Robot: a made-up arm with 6 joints.
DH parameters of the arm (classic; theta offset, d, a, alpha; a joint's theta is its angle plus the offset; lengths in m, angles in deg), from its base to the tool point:
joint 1: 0 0.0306 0.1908 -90
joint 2: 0 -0.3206 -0.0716 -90
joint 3: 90 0.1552 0.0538 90
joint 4: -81.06 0 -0.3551 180
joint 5: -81.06 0.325 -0.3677 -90
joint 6: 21.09 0 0.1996 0
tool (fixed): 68.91 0.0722 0 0
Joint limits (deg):
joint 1: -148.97..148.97
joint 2: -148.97..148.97
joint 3: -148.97..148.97
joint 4: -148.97..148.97
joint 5: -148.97..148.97
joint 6: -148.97..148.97
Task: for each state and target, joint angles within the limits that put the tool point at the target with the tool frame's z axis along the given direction. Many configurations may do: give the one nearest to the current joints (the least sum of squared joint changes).
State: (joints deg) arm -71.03 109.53 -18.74 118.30 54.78 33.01
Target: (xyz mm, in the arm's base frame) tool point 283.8 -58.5 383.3 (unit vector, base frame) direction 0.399 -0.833 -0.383
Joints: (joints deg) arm -57.76 111.32 -12.26 70.21 63.93 45.18
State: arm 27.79 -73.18 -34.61 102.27 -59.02 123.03
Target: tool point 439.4 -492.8 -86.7 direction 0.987 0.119 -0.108
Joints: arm 22.32 -71.51 -37.27 78.33 -82.24 122.78
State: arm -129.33 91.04 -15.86 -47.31 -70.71 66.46
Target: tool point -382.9 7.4 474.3 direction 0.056 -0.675 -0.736
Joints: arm -109.94 145.60 -18.01 -60.28 -42.98 55.86
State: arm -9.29 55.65 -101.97 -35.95 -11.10 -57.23
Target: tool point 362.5 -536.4 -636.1 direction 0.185 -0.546 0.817
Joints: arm 30.46 37.60 -133.66 -39.86 14.99 -73.72
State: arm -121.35 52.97 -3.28 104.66 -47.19 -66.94
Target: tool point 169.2 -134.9 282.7 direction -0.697 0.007 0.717
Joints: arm -89.36 87.48 45.81 59.99 -29.05 -70.88
